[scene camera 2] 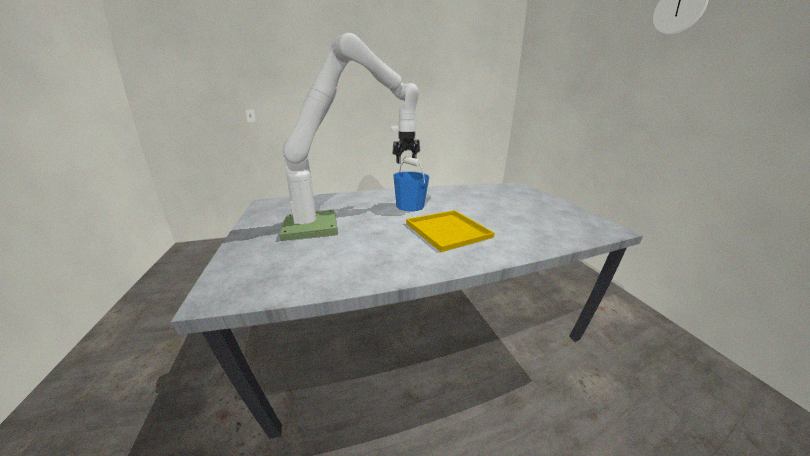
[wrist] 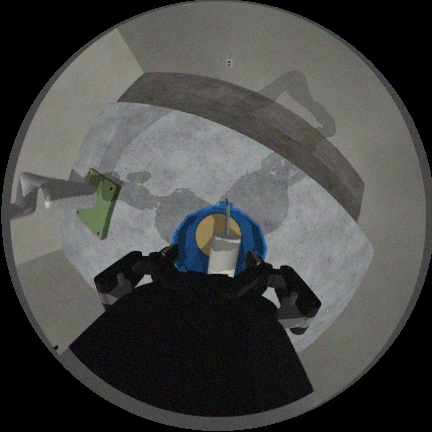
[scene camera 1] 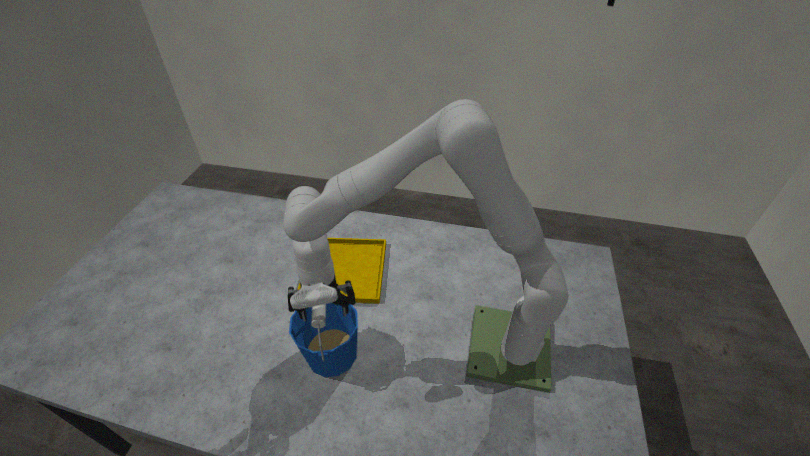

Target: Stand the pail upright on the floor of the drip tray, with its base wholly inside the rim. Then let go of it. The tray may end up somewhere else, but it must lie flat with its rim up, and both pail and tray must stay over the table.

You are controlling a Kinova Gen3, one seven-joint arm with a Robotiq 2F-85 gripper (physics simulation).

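Frame: origin at the arm's base, x ahead, y left, z up, level; millimetres.
Where they show: gripper, fingertip midpoint: (scene camera 2: 406, 162) (wrist: 211, 254) (scene camera 1: 325, 315); arm's base, origin of the base link: (scene camera 2: 305, 219) (wrist: 90, 196) (scene camera 1: 517, 349).
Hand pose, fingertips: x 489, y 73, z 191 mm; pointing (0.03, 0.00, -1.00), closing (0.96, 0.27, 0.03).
Things, the pixels of their centre, and the offset from my fingertips. Level surfaces: height alone.
- white grip, body centre: (wrist: 219, 276) (scene camera 1: 319, 305) (scene camera 2: 411, 161) dy -20, dx +18, dz +9 mm
- yellow drip tray, body centre: (scene camera 1: 344, 268) (scene camera 2: 449, 228) dy -325, dx +49, dz -205 mm
- grey table, its level: dz -216 mm
The blue pail (scene camera 1: 334, 360) (scene camera 2: 410, 193) (wrist: 256, 231) stands upright on the table, outside the tray, with a tan disc inside on its bottom. Its wire handle is raised, with a white grip (scene camera 1: 319, 314) (scene camera 2: 411, 162) (wrist: 223, 256) above the pail's mouth. My gripper (scene camera 1: 324, 313) (scene camera 2: 406, 160) (wrist: 211, 254) points down over the pail and is open. The grip shows between the spread fingertips, at about their height, and is not clamped. The yellow drip tray (scene camera 1: 359, 269) (scene camera 2: 450, 229) lies flat, rim up, beside the pail; the arm covers part of it in scene camera 1.
The green base plate (scene camera 1: 486, 334) (scene camera 2: 324, 227) (wrist: 104, 215) carries the arm's foot, on the other side of the pail from the table's far end. The grey table (scene camera 1: 170, 294) (scene camera 2: 351, 260) (wrist: 200, 145) has its edge some way beyond the pail.
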